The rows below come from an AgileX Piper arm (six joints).
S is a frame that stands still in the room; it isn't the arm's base.
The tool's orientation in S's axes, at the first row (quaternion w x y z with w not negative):
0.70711 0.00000 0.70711 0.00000
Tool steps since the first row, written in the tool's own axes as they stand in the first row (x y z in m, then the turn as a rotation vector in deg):
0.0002 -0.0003 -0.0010 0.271 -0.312 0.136
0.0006 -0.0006 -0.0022 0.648 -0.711 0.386
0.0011 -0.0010 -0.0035 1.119 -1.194 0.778
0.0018 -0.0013 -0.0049 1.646 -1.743 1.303
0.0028 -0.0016 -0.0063 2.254 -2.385 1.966
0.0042 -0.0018 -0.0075 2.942 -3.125 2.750
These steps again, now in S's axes. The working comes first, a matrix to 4 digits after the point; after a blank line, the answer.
The tool's axes in the first row as the columns of a matrix, in S's axes (used below as rounded here):
0.0000 0.0000 1.0000
0.0000 1.0000 0.0000
-1.0000 0.0000 0.0000

-0.0010 -0.0003 -0.0002 0.136 -0.312 -0.271
-0.0022 -0.0006 -0.0006 0.386 -0.711 -0.648
-0.0035 -0.0010 -0.0011 0.778 -1.194 -1.119
-0.0049 -0.0013 -0.0018 1.303 -1.743 -1.646
-0.0063 -0.0016 -0.0028 1.966 -2.385 -2.254
-0.0075 -0.0018 -0.0042 2.750 -3.125 -2.942

